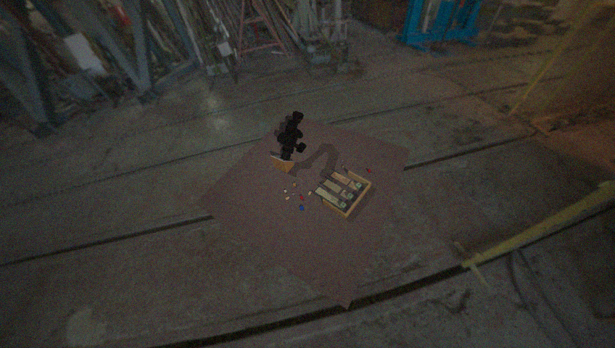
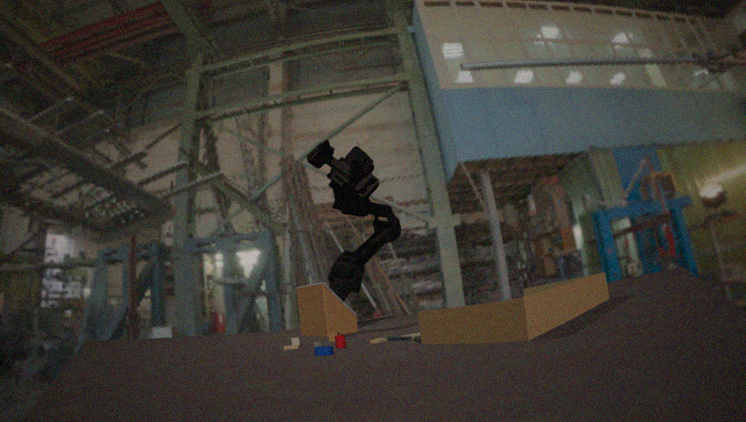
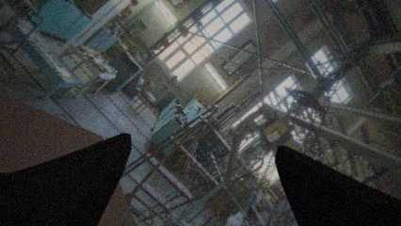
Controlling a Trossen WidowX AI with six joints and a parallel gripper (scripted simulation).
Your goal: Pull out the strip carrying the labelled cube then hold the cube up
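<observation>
Right now my gripper tip is 17 cm short of the pale plain strip, 14 cm to the right of it and 41 cm above it. Round my gripper tip: blue piece: 9 cm ahead, 14 cm to the right, 41 cm below; then cream piece: 10 cm behind, 10 cm to the right, 40 cm below.
</observation>
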